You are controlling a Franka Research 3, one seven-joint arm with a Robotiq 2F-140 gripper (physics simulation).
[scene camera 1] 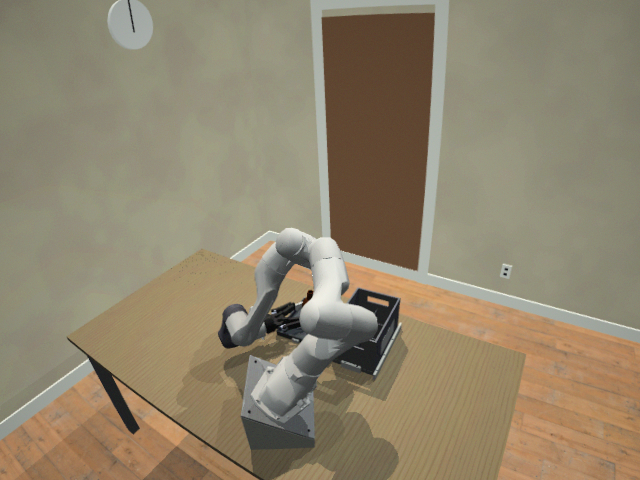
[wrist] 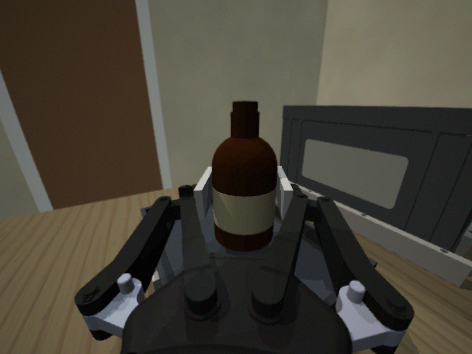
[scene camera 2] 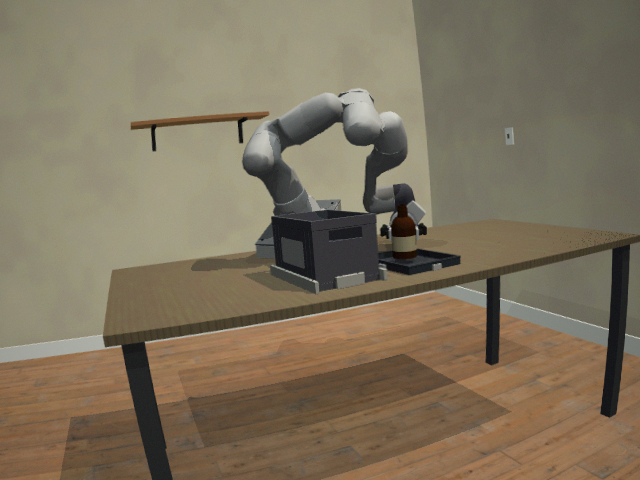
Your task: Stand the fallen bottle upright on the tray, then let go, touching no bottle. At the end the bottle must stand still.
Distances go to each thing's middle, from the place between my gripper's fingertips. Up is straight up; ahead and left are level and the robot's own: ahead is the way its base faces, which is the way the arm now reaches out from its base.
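With the brown bottle (scene camera 2: 404, 243) as my reference, I find my gripper 1 cm to the right of it and 1 cm below it, and also 1 cm past it.
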